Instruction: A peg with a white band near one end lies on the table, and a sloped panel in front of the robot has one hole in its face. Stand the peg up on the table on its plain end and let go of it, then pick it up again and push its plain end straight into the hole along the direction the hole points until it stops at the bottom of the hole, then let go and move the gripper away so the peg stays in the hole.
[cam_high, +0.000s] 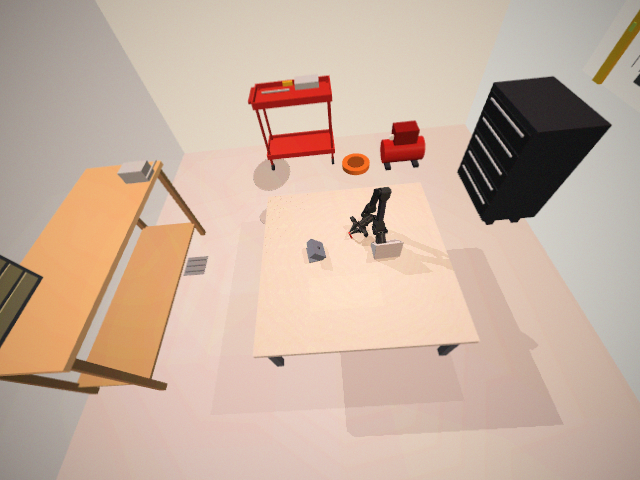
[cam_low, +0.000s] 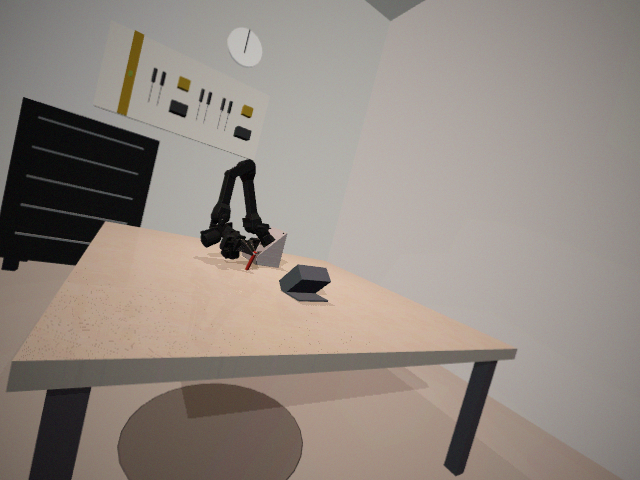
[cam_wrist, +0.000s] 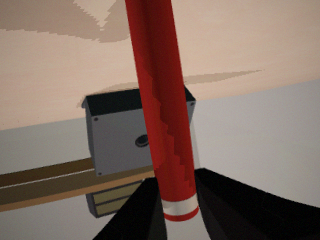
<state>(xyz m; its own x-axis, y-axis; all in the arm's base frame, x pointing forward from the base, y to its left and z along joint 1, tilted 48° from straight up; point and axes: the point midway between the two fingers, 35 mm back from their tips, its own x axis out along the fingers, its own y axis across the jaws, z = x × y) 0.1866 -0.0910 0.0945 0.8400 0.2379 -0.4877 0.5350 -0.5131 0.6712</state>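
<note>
The red peg lies 1 cm below my gripper tip. Also, from my gripper tip: sloped panel 24 cm ahead, 12 cm to the left, 2 cm below.
</note>
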